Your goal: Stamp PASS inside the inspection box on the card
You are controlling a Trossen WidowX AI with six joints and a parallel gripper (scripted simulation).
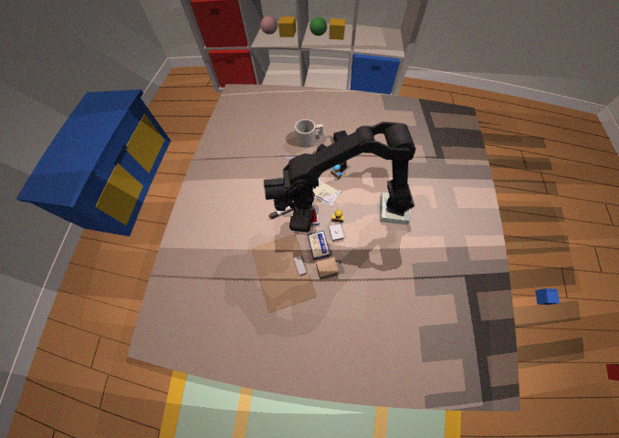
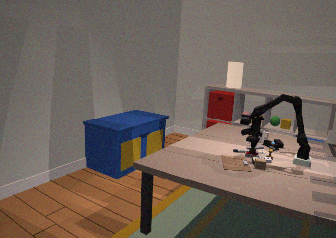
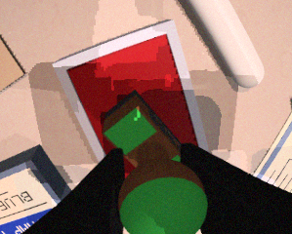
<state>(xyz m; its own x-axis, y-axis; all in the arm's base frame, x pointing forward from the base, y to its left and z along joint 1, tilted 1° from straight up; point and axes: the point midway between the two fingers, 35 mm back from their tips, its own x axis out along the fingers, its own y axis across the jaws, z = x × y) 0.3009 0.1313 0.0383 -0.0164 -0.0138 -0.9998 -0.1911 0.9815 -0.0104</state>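
My gripper tip is now 4 cm above the red ink pad. Also, from my gripper tip: yellow-knobbed stamp: 11 cm behind, 3 cm to the right, 3 cm below; green-knobbed stamp: right at my gripper tip; white marker: 9 cm ahead, 4 cm below.
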